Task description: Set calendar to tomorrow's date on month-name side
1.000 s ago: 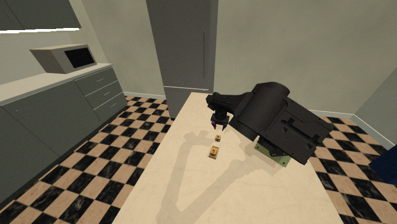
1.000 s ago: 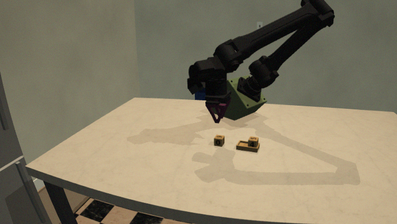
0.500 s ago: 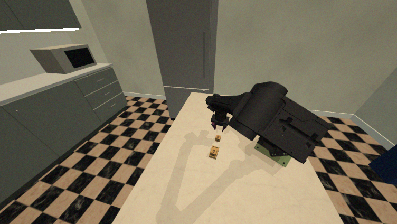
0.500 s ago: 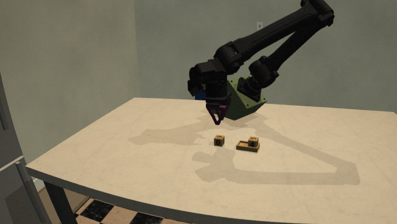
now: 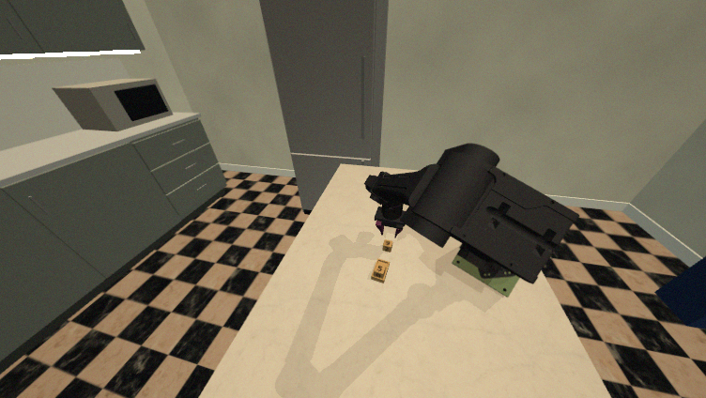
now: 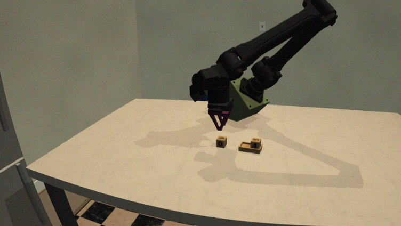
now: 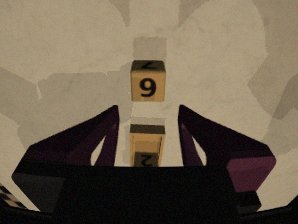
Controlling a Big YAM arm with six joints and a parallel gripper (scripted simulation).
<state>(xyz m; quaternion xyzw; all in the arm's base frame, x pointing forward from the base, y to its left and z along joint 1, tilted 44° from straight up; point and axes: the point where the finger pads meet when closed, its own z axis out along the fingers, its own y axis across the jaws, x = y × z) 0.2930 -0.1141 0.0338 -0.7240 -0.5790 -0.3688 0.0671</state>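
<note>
Now: the cube 60 mm below my hand. Also, from my hand: wooden tray: 10 mm ahead, 110 mm to the left, 70 mm below.
</note>
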